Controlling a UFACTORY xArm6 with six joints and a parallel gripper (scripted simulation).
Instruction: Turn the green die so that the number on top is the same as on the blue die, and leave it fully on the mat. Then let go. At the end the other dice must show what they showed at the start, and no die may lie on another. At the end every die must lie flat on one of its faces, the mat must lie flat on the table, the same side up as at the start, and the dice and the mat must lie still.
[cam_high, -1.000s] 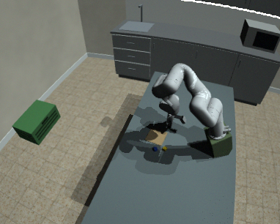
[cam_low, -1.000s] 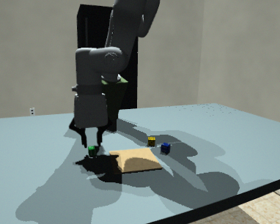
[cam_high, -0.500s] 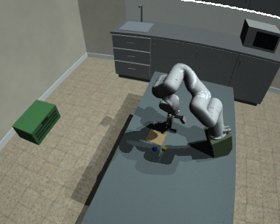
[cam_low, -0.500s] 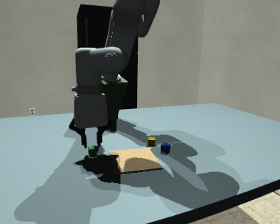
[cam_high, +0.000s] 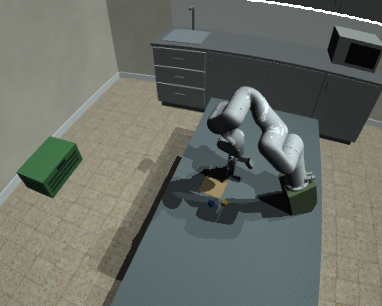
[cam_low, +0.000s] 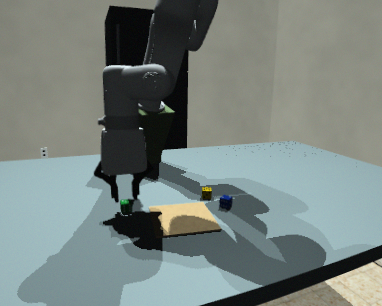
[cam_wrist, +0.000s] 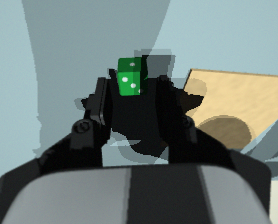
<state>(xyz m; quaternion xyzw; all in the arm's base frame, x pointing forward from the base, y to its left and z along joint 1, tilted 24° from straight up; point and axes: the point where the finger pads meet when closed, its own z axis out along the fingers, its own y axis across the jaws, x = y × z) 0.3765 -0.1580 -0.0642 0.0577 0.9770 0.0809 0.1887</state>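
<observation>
The green die is 4 cm below my hand. Round my hand: yellow die: 22 cm to the left, 4 cm below, 1 cm ahead; then tan mat: 11 cm to the left, 9 cm ahead, 5 cm below; then blue die: 24 cm to the left, 8 cm ahead, 4 cm below.
</observation>
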